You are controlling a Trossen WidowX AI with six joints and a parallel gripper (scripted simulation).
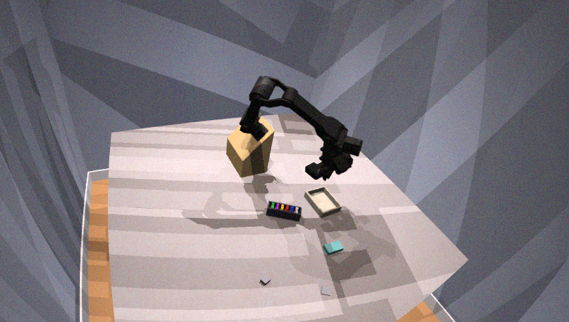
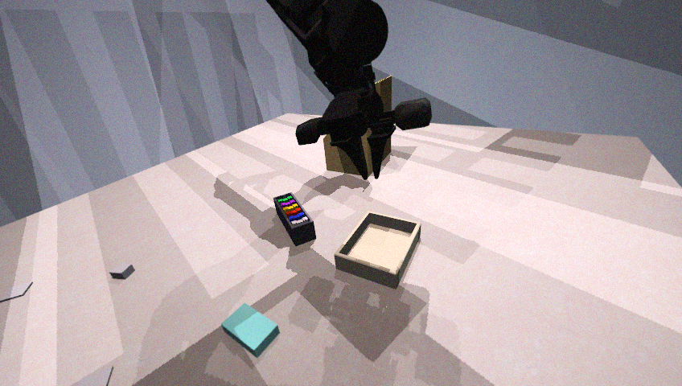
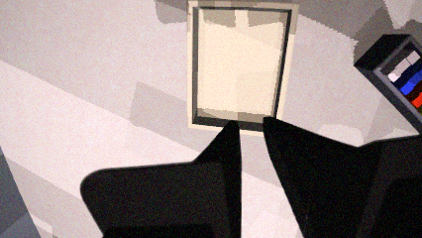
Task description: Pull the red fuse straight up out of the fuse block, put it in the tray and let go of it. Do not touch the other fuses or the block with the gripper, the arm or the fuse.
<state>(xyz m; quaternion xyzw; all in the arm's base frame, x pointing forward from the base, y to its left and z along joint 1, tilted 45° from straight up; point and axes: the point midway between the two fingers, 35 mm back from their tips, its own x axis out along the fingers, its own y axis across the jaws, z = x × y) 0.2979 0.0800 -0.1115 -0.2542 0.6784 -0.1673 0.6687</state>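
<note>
Right now my gripper tip is 160 mm to the left of the red fuse and 110 mm above it. From my gripper tip the other things lie so: cyan slab 220 mm ahead, 120 mm below, 90 mm to the right; then beige tray 130 mm below, 20 mm to the left, 10 mm ahead; then small grey piece 370 mm to the right, 220 mm ahead, 120 mm below.
</note>
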